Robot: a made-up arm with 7 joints.
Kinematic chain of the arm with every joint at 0, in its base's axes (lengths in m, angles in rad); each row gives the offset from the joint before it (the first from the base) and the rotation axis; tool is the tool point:
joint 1: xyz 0 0 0 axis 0 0.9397 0.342
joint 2: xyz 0 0 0 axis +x
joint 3: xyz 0 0 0 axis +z
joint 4: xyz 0.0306 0 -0.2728 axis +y
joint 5: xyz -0.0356 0 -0.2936 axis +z
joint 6: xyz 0 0 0 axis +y
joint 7: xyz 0 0 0 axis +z
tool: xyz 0 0 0
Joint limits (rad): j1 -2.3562..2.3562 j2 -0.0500..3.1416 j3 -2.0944..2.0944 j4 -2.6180..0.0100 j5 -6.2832..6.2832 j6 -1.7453..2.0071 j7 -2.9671..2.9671
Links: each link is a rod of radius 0.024 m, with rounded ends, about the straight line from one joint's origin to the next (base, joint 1, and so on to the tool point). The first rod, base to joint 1, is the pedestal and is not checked.
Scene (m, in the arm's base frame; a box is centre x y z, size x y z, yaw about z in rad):
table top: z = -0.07
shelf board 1: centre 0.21 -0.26 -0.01 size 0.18 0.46 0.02 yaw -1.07
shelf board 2: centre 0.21 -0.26 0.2 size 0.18 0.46 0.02 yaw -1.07
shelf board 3: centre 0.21 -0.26 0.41 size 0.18 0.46 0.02 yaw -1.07
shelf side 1: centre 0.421 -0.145 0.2 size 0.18 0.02 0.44 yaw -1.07
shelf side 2: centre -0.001 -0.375 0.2 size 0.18 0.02 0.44 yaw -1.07
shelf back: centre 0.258 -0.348 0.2 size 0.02 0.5 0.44 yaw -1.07
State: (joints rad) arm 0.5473 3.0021 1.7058 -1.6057 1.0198 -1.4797 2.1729
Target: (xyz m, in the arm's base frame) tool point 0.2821 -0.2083 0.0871
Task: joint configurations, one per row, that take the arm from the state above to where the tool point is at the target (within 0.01 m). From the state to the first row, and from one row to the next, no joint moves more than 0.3 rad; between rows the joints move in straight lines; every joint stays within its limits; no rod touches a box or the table.
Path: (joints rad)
1: 0.5303 2.8017 1.7410 -1.7737 1.0198 -1.4797 2.1729
2: 0.5133 2.6012 1.7762 -1.9417 1.0198 -1.4797 2.1729
3: 0.4964 2.4008 1.8115 -2.1097 1.0198 -1.4797 2.1729
4: 0.6795 2.3522 1.5719 -2.3217 1.0198 -1.4797 2.1729
5: 0.8627 2.3036 1.3324 -2.5336 1.0198 -1.4797 2.1729
6: 0.8686 2.5163 1.3456 -2.3568 1.0198 -1.4797 2.1729
7: 0.8745 2.7289 1.3589 -2.1800 1.0198 -1.4797 2.1729
8: 0.8805 2.9416 1.3721 -2.0032 1.0198 -1.4797 2.1729

